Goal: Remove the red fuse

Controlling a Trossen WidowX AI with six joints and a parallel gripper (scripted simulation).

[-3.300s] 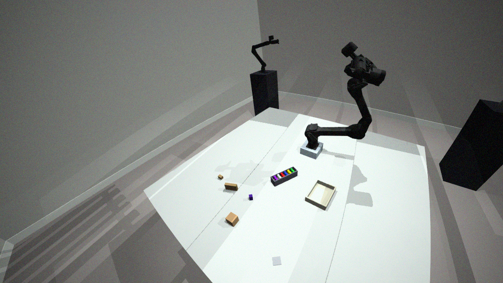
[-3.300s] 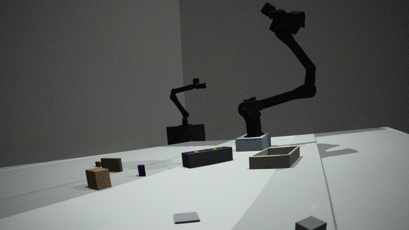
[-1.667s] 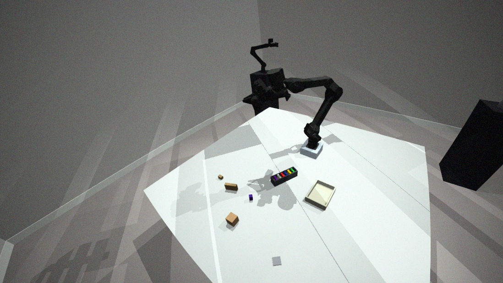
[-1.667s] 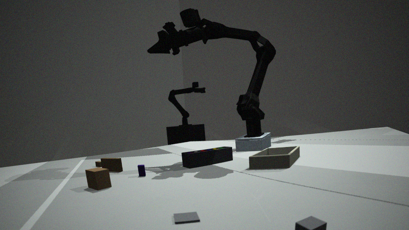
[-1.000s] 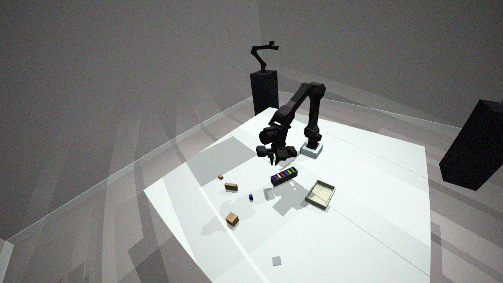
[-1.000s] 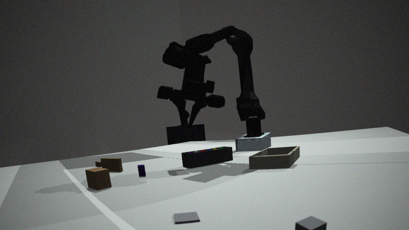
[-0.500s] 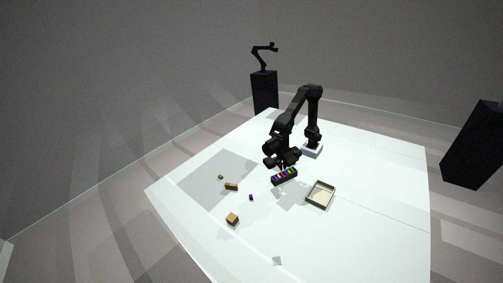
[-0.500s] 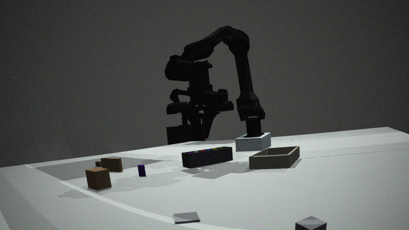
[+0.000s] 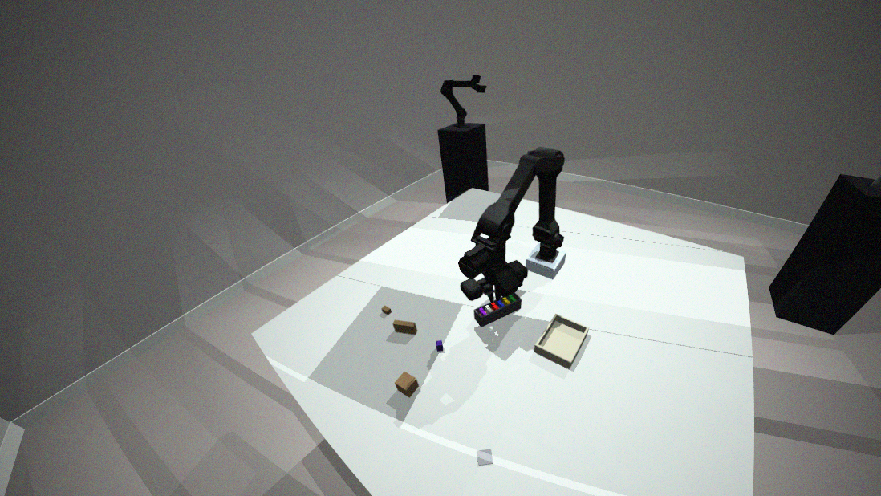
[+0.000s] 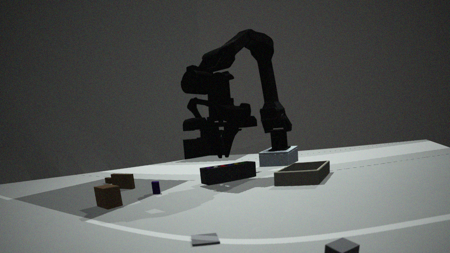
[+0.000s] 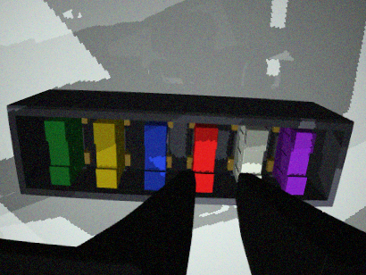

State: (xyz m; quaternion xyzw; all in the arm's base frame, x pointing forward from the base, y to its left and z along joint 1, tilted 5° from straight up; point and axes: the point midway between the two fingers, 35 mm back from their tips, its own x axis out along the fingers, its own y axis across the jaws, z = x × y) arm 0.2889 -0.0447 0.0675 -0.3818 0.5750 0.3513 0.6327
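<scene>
My gripper tip is 40 mm above the red fuse. Also, from my gripper tip: purple fuse: 30 mm ahead, 20 mm to the right, 40 mm below; white fuse: 20 mm ahead, 10 mm to the right, 40 mm below; blue fuse: 20 mm behind, 10 mm to the left, 40 mm below.
</scene>
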